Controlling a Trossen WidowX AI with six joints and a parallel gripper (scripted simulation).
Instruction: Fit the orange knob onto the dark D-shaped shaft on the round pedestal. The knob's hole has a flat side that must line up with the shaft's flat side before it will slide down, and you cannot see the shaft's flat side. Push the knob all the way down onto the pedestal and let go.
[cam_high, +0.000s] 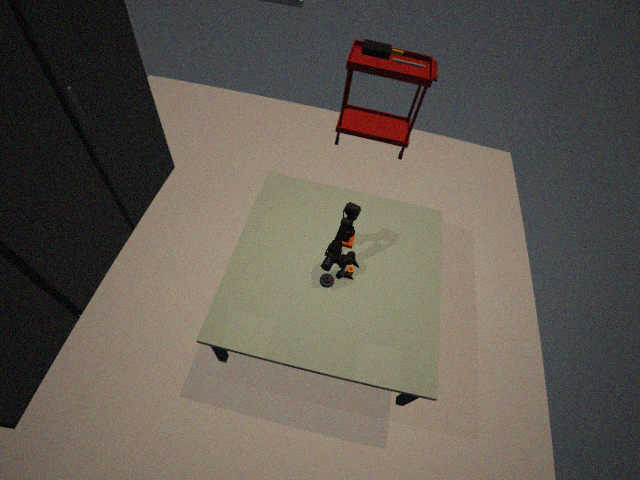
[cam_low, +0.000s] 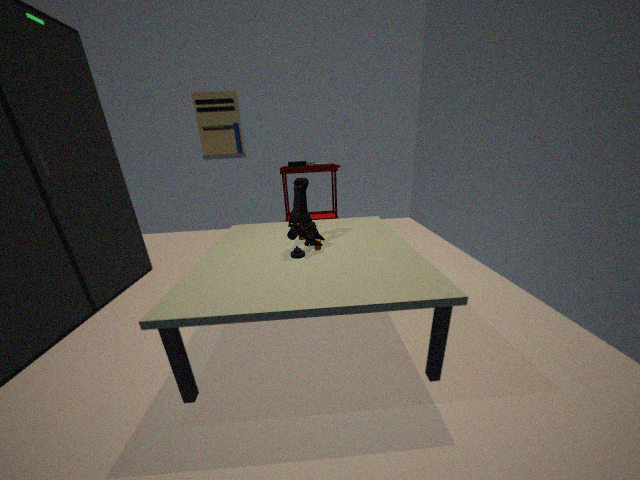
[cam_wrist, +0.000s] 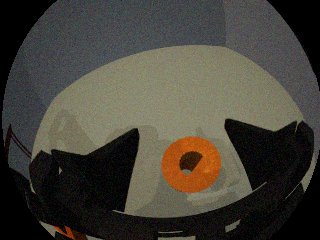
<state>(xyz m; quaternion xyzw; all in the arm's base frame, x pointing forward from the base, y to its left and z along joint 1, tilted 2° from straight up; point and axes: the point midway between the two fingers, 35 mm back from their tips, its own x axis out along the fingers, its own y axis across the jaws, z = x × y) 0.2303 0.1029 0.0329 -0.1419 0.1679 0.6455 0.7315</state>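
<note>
The orange knob is 4 cm to the right of my gripper tip, 2 cm below it and 1 cm behind it. From my gripper tip the other things lie so: round pedestal (15 cm to the right, 9 cm ahead, 1 cm below).
</note>
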